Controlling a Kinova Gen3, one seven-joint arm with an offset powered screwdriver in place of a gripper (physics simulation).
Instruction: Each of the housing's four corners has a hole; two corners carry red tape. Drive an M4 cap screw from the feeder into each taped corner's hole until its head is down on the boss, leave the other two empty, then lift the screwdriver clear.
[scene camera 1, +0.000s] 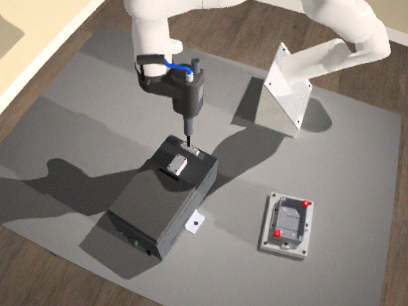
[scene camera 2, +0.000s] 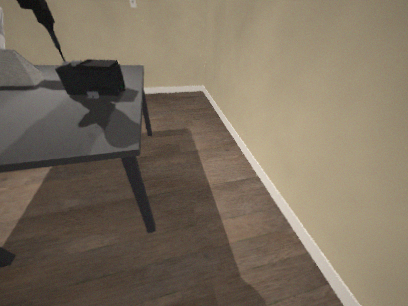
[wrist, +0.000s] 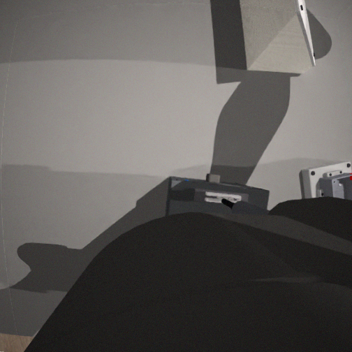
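Seen in the pictures: hand, tool point: (scene camera 1: 188, 146) (scene camera 2: 64, 61); arm's base, link origin: (scene camera 1: 288, 70).
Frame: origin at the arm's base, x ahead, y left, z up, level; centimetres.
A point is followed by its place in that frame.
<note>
The screwdriver (scene camera 1: 188, 144) {x 43.3, y -13.3, z 3.6 cm} (scene camera 2: 63, 59) {x 43.0, y -13.6, z 3.1 cm} (wrist: 228, 203) points down, its thin black bit at the pale pick-up rail (scene camera 1: 192, 150) {x 43.2, y -12.1, z 1.8 cm} (wrist: 215, 197) on one end of the dark feeder (scene camera 1: 152, 200) {x 61.0, y -13.5, z 2.1 cm} (scene camera 2: 95, 80) {x 58.9, y -21.9, z -5.3 cm} (wrist: 182, 206). Whether the bit touches the rail or carries a screw is too small to tell. The grey housing (scene camera 1: 288, 219) {x 43.4, y 19.0, z -11.7 cm} (wrist: 338, 187) sits on a pale base plate (scene camera 1: 266, 235) {x 50.6, y 15.2, z -12.0 cm} (wrist: 308, 186), well away from the bit. One red-taped corner (scene camera 1: 305, 204) {x 38.7, y 21.5, z -8.0 cm} is at its far right, the other taped corner (scene camera 1: 277, 233) {x 50.2, y 17.5, z -8.0 cm} at its near left. No screw can be made out at either corner.
A pale angled arm mount (scene camera 1: 277, 110) {x 14.2, y 2.4, z -4.5 cm} (scene camera 2: 15, 72) {x 9.2, y -4.5, z -6.8 cm} (wrist: 272, 45) stands behind, between feeder and housing in scene camera 1. A small white block (scene camera 1: 177, 164) {x 49.4, y -13.1, z 2.4 cm} sits on the feeder, and a white tab (scene camera 1: 195, 226) {x 56.8, y -3.9, z -14.5 cm} sticks out at its side. All stand on the grey table (scene camera 1: 225, 270) {x 64.0, y 9.3, z -14.7 cm} (scene camera 2: 50, 127) {x 48.2, y -56.5, z -14.8 cm}.
</note>
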